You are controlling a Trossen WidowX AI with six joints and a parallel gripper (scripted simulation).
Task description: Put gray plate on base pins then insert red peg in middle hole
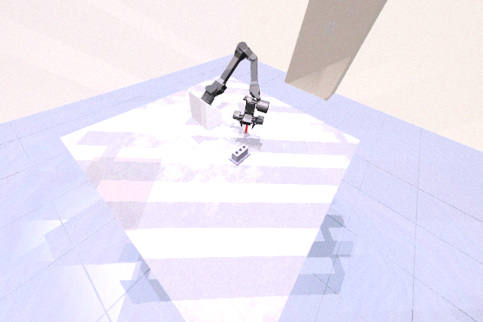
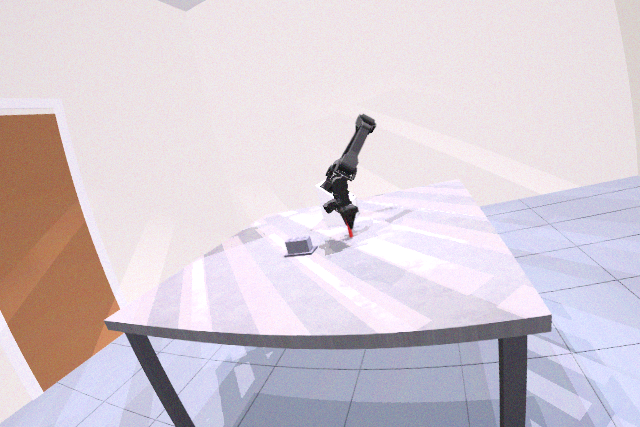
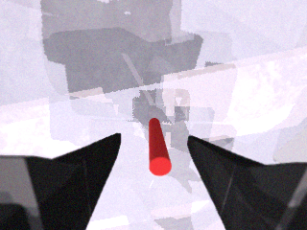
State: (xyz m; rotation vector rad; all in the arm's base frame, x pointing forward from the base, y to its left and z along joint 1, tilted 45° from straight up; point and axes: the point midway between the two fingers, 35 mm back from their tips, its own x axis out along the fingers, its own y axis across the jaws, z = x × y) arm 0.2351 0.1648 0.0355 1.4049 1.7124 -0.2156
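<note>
Now: the red peg right at my gripper tip. Also, from my gripper tip: dark base: 11 cm ahead, 18 cm to the right, 3 cm below; then gray plate: 11 cm ahead, 18 cm to the right.
</note>
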